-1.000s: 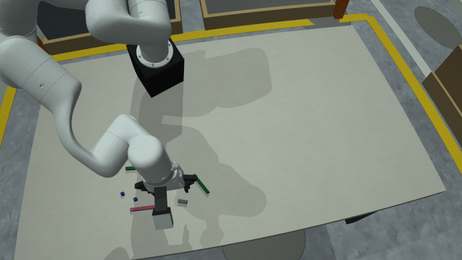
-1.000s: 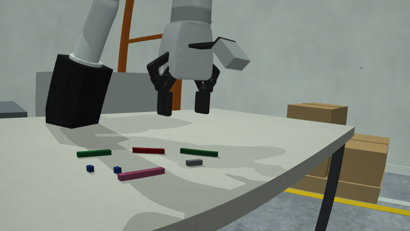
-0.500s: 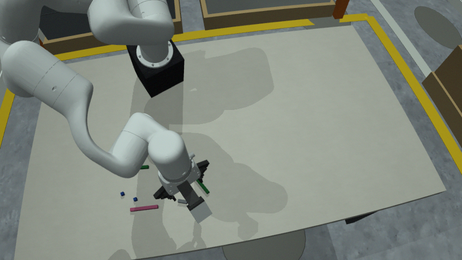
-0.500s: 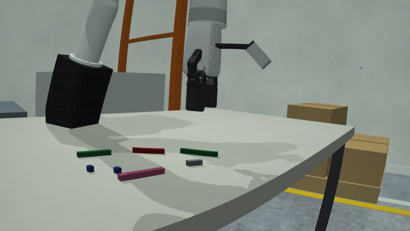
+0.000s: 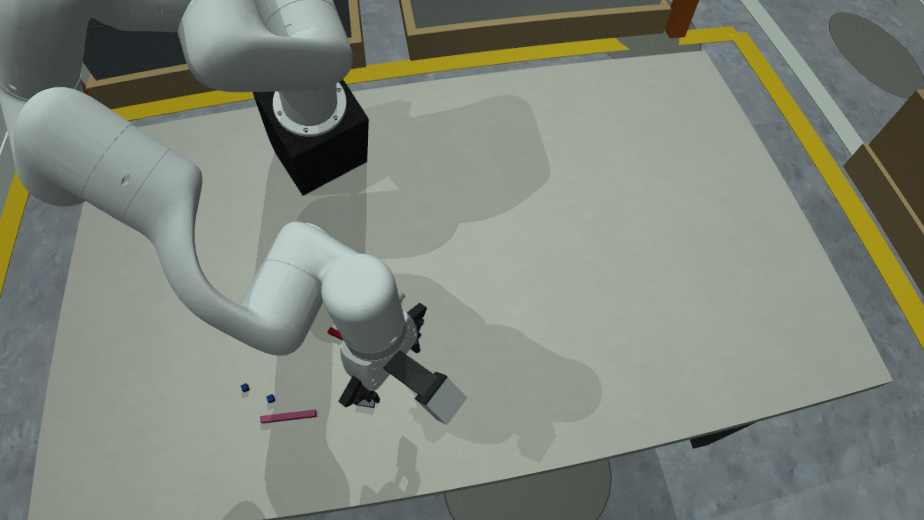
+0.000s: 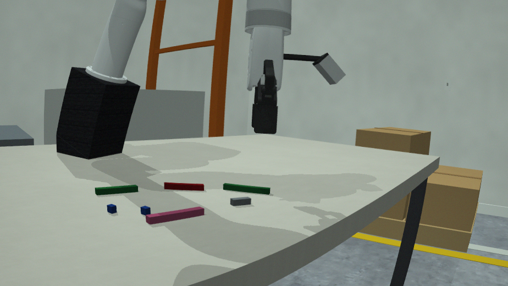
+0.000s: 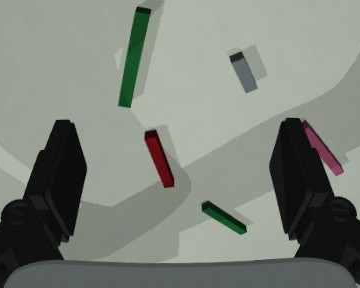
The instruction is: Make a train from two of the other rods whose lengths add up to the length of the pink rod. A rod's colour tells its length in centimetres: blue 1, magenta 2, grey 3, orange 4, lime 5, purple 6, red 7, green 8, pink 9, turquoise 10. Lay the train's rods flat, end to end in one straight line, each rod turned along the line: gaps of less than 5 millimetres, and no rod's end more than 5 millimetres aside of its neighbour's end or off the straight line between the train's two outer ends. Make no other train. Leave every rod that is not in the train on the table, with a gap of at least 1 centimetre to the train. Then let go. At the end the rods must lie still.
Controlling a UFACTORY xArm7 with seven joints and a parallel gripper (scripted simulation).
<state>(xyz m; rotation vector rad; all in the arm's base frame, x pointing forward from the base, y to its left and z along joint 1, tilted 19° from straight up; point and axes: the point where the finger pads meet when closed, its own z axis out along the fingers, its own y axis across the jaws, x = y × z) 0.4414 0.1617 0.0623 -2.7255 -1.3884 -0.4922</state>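
The grey rod is 11 cm below my hand, 5 cm to the right of it and 2 cm ahead of it. Also, from my hand: red rod 11 cm below, 10 cm to the right, 9 cm behind; then pink rod 18 cm to the right, 11 cm below, 5 cm ahead.
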